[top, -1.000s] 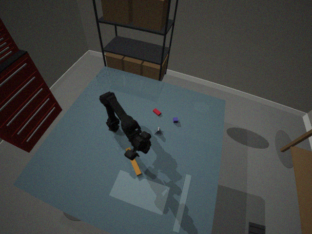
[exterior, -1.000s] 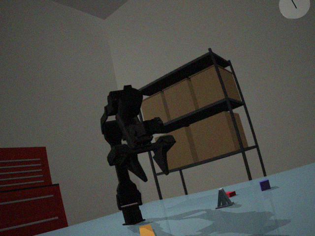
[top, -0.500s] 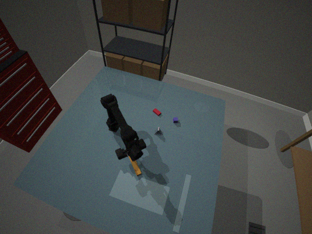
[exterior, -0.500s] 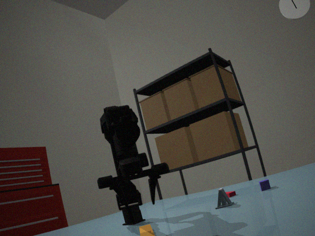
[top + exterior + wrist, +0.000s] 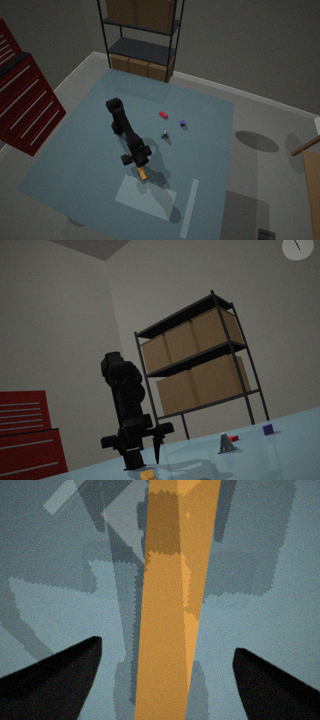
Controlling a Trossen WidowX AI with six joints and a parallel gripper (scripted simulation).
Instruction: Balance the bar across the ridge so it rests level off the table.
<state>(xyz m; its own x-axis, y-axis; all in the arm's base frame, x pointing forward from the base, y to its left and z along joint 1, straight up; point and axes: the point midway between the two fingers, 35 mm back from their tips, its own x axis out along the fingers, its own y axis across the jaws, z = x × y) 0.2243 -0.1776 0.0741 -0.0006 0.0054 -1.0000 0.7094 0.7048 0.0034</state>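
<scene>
Right now my gripper tip is 2 cm short of the orange bar, 2 cm to the left of it and 3 cm above it. The rest, counted from my gripper tip: red block (4 cm ahead, 44 cm to the left, 3 cm below); then purple cube (21 cm ahead, 41 cm to the left, 2 cm below).
</scene>
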